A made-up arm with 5 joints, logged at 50 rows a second.
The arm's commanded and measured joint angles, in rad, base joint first. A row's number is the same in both.
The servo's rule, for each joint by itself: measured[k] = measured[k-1] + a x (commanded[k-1-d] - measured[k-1]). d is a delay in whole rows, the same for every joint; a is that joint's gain. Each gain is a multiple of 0.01, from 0.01 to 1. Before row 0 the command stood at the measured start. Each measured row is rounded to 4 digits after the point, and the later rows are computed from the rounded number. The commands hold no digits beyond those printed.
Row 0, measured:
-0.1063, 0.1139, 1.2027, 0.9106, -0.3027
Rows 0 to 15, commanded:
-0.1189, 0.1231, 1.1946, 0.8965, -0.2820
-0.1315, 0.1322, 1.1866, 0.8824, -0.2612
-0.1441, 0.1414, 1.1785, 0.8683, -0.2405
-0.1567, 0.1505, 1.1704, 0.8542, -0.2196
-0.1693, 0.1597, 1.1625, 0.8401, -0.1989
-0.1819, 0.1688, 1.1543, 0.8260, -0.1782
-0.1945, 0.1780, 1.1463, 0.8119, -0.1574
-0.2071, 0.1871, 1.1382, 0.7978, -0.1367
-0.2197, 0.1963, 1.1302, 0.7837, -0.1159
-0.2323, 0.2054, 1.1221, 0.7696, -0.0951
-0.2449, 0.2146, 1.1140, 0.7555, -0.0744
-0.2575, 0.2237, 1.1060, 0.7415, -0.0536
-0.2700, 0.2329, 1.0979, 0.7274, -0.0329
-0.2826, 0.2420, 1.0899, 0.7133, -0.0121
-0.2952, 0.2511, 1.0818, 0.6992, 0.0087
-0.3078, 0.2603, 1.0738, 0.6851, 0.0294
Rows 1 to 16, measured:
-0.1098, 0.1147, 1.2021, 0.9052, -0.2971
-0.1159, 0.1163, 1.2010, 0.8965, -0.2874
-0.1238, 0.1186, 1.1994, 0.8858, -0.2747
-0.1330, 0.1215, 1.1974, 0.8738, -0.2598
-0.1432, 0.1249, 1.1950, 0.8610, -0.2434
-0.1540, 0.1289, 1.1922, 0.8477, -0.2258
-0.1653, 0.1333, 1.1890, 0.8341, -0.2073
-0.1770, 0.1381, 1.1854, 0.8203, -0.1882
-0.1890, 0.1433, 1.1815, 0.8064, -0.1687
-0.2011, 0.1489, 1.1773, 0.7924, -0.1488
-0.2134, 0.1548, 1.1729, 0.7784, -0.1287
-0.2257, 0.1610, 1.1682, 0.7644, -0.1084
-0.2381, 0.1675, 1.1633, 0.7503, -0.0880
-0.2506, 0.1742, 1.1582, 0.7362, -0.0675
-0.2631, 0.1811, 1.1529, 0.7221, -0.0469
-0.2756, 0.1882, 1.1474, 0.7080, -0.0263
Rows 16 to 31, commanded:
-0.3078, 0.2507, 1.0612, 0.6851, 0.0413
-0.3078, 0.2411, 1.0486, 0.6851, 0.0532
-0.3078, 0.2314, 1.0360, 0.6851, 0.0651
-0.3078, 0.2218, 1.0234, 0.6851, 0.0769
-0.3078, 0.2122, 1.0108, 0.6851, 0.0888
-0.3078, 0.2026, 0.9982, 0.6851, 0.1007
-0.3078, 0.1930, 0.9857, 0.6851, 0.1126
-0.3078, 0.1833, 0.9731, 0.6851, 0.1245
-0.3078, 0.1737, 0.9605, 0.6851, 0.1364
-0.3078, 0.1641, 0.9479, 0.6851, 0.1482
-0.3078, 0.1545, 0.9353, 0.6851, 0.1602
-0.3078, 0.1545, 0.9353, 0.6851, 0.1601
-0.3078, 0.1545, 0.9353, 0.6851, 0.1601
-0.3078, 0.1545, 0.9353, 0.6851, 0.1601
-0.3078, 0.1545, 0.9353, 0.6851, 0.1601
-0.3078, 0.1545, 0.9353, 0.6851, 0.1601
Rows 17 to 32, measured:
-0.2846, 0.1938, 1.1414, 0.6993, -0.0080
-0.2911, 0.1981, 1.1349, 0.6939, 0.0085
-0.2958, 0.2011, 1.1280, 0.6906, 0.0238
-0.2992, 0.2030, 1.1207, 0.6885, 0.0381
-0.3016, 0.2038, 1.1130, 0.6872, 0.0518
-0.3033, 0.2037, 1.1050, 0.6864, 0.0650
-0.3046, 0.2027, 1.0966, 0.6859, 0.0779
-0.3055, 0.2010, 1.0880, 0.6856, 0.0905
-0.3061, 0.1985, 1.0791, 0.6854, 0.1029
-0.3066, 0.1954, 1.0699, 0.6853, 0.1151
-0.3069, 0.1917, 1.0605, 0.6852, 0.1273
-0.3072, 0.1884, 1.0517, 0.6852, 0.1362
-0.3074, 0.1853, 1.0436, 0.6852, 0.1427
-0.3075, 0.1825, 1.0360, 0.6852, 0.1474
-0.3076, 0.1800, 1.0290, 0.6852, 0.1508
-0.3077, 0.1777, 1.0224, 0.6852, 0.1533

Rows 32 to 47, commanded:
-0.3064, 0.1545, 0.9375, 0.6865, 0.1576
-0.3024, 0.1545, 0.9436, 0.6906, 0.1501
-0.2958, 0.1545, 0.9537, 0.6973, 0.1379
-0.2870, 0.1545, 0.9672, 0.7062, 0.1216
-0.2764, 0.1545, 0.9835, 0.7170, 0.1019
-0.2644, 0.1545, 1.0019, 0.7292, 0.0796
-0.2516, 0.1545, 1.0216, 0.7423, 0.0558
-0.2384, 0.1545, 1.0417, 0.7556, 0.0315
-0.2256, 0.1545, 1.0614, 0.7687, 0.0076
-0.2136, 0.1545, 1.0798, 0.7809, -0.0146
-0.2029, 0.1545, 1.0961, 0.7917, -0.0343
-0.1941, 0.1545, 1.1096, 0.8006, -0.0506
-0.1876, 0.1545, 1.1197, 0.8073, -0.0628
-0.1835, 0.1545, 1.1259, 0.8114, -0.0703
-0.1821, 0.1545, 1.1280, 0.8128, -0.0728
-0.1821, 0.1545, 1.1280, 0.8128, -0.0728
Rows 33 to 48, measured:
-0.3073, 0.1756, 1.0165, 0.6857, 0.1545
-0.3059, 0.1737, 1.0114, 0.6876, 0.1533
-0.3031, 0.1720, 1.0074, 0.6913, 0.1491
-0.2986, 0.1704, 1.0046, 0.6970, 0.1417
-0.2924, 0.1690, 1.0031, 0.7046, 0.1310
-0.2846, 0.1677, 1.0030, 0.7139, 0.1171
-0.2754, 0.1665, 1.0043, 0.7247, 0.1005
-0.2650, 0.1654, 1.0069, 0.7364, 0.0819
-0.2540, 0.1644, 1.0107, 0.7487, 0.0618
-0.2427, 0.1635, 1.0155, 0.7609, 0.0412
-0.2316, 0.1627, 1.0211, 0.7726, 0.0208
-0.2211, 0.1620, 1.0273, 0.7832, 0.0015
-0.2117, 0.1613, 1.0338, 0.7924, -0.0159
-0.2038, 0.1607, 1.0402, 0.7996, -0.0306
-0.1977, 0.1601, 1.0463, 0.8046, -0.0420
-0.1933, 0.1596, 1.0520, 0.8077, -0.0503

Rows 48 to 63, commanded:
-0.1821, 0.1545, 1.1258, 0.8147, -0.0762
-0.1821, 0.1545, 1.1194, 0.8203, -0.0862
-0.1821, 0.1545, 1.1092, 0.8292, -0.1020
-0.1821, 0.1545, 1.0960, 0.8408, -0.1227
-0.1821, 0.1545, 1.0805, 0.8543, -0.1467
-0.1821, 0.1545, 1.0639, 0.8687, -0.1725
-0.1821, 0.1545, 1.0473, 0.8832, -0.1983
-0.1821, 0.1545, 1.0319, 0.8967, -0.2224
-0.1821, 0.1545, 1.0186, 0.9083, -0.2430
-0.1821, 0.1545, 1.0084, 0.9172, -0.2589
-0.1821, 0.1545, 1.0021, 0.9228, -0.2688
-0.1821, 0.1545, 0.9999, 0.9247, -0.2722
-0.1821, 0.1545, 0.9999, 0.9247, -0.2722
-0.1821, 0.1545, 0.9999, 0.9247, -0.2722
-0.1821, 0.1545, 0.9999, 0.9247, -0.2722
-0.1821, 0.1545, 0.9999, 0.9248, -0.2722
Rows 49 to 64, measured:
-0.1902, 0.1591, 1.0572, 0.8104, -0.0573
-0.1879, 0.1587, 1.0616, 0.8142, -0.0651
-0.1863, 0.1583, 1.0649, 0.8199, -0.0751
-0.1851, 0.1580, 1.0671, 0.8278, -0.0880
-0.1843, 0.1577, 1.0680, 0.8379, -0.1038
-0.1837, 0.1574, 1.0677, 0.8496, -0.1223
-0.1833, 0.1571, 1.0663, 0.8624, -0.1428
-0.1830, 0.1569, 1.0639, 0.8754, -0.1643
-0.1827, 0.1567, 1.0607, 0.8879, -0.1855
-0.1825, 0.1565, 1.0570, 0.8990, -0.2053
-0.1824, 0.1563, 1.0532, 0.9080, -0.2224
-0.1823, 0.1561, 1.0495, 0.9143, -0.2358
-0.1822, 0.1560, 1.0460, 0.9183, -0.2456
-0.1822, 0.1559, 1.0428, 0.9207, -0.2528
-0.1822, 0.1558, 1.0398, 0.9222, -0.2580
-0.1822, 0.1557, 1.0370, 0.9232, -0.2618

